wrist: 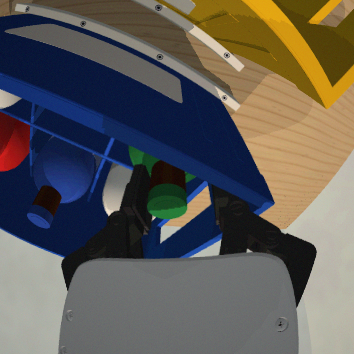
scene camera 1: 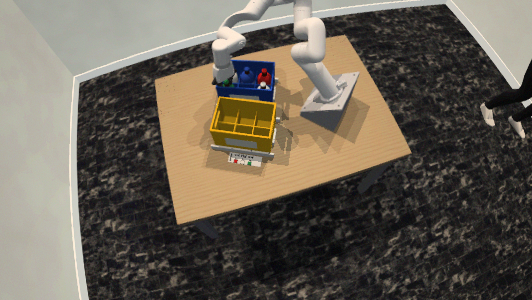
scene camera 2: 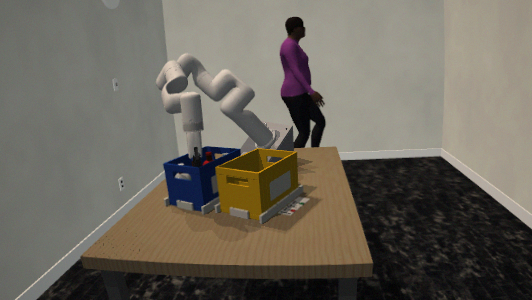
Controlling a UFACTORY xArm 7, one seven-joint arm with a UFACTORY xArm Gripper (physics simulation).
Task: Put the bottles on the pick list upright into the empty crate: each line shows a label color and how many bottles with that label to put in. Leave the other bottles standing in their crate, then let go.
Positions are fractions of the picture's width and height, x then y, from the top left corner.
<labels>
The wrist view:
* my gripper: 0.51, 0.49
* green bottle: 0.47, 0.56
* white bottle: 0.33, 0.50
</labels>
